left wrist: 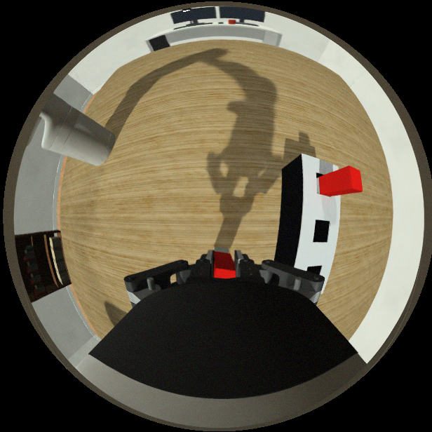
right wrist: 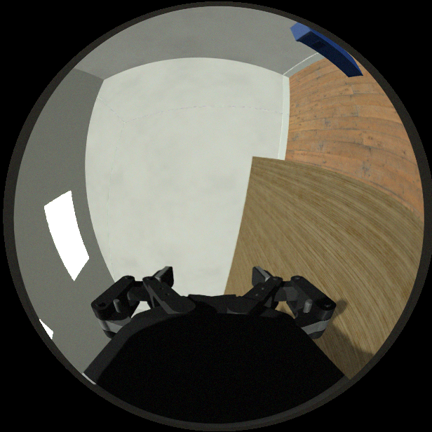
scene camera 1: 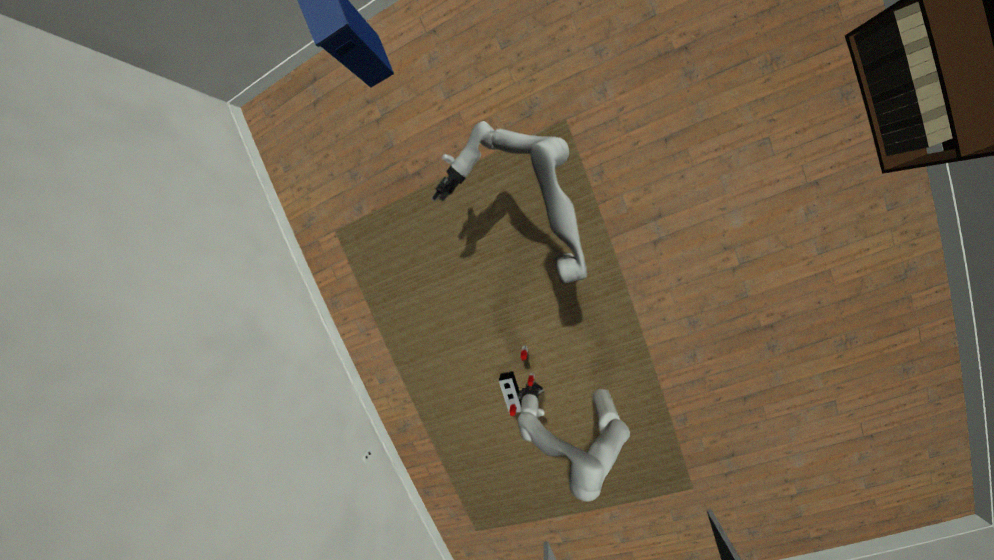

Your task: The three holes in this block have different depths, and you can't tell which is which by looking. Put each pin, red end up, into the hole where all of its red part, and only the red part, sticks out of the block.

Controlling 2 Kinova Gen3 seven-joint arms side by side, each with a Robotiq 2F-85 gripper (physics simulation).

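Frame: origin at the left arm's base, x ahead, y left, z up, level; metres.
Where they show: left gripper, fingertip midpoint: [scene camera 1: 531, 383]; right gripper, fingertip midpoint: [scene camera 1: 437, 200]; left arm's base, origin of the base link: [scene camera 1: 601, 397].
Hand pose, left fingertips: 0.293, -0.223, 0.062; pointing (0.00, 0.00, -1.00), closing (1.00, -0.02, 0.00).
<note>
Each offset is from my left fingertips to the top centre of the thing, as dx, dy, dz. Level surfaces: height alone.
The block {+0.125, +0.027, +0.013} [scene camera 1: 511, 396] [left wrist: 311, 215] has a white top with dark square holes and a black end and side. A pin {+0.133, +0.084, +0.073} [scene camera 1: 513, 410] [left wrist: 341, 181] stands in the hole at one end of it, red end up, with a little of its pale part showing above the block. My left gripper [scene camera 1: 531, 384] [left wrist: 224, 257] is shut on a second pin {-0.004, -0.013, +0.030} [scene camera 1: 530, 380] [left wrist: 224, 266], which is upright with its red end up, beside the block. A third pin {-0.029, -0.164, +0.058} [scene camera 1: 524, 354] stands red end up above them in the scene view. My right gripper [scene camera 1: 437, 195] [right wrist: 212, 276] is open and empty, far from the block and pins.
The table top {dz -0.062} [scene camera 1: 431, 292] [left wrist: 165, 200] [right wrist: 310, 225] bears the block and pins. The right arm's base [left wrist: 80, 135] shows at the left of the left wrist view. A blue cabinet [scene camera 1: 354, 45] [right wrist: 327, 50] and a bookcase [scene camera 1: 956, 83] [left wrist: 42, 265] stand off the table.
</note>
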